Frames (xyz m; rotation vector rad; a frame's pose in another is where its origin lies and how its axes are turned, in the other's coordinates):
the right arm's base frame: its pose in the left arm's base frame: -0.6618 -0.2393 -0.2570 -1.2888 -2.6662 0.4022
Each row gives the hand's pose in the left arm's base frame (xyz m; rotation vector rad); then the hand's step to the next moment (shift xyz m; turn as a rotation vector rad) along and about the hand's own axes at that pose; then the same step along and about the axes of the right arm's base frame.
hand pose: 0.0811 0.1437 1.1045 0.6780 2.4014 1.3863
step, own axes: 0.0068 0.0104 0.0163 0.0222 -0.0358 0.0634
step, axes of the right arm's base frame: 0.0130 0.0149 -0.0054 0.0315 0.0458 0.0520
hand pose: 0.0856 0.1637 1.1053 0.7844 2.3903 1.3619
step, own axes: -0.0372 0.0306 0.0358 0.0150 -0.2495 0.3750
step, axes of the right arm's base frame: -0.0228 0.0502 -0.0237 0.0692 0.2935 0.3349
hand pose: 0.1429 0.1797 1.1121 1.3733 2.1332 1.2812
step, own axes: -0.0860 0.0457 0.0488 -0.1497 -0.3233 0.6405
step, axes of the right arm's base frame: -0.0943 0.0535 -0.0107 -0.0757 0.5175 0.5135
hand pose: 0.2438 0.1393 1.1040 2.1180 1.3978 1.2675
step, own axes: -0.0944 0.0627 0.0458 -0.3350 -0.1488 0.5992
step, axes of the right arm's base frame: -0.1175 -0.0052 0.0331 -0.2985 0.3881 0.5037
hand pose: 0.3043 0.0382 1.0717 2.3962 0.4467 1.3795
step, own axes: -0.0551 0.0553 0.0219 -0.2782 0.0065 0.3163
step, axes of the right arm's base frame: -0.0592 -0.0379 0.0405 -0.2275 0.1163 0.3350
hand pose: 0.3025 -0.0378 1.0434 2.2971 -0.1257 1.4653
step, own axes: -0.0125 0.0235 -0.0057 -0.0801 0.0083 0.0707
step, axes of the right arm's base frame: -0.0059 -0.0246 0.0100 -0.0519 0.0176 0.0921
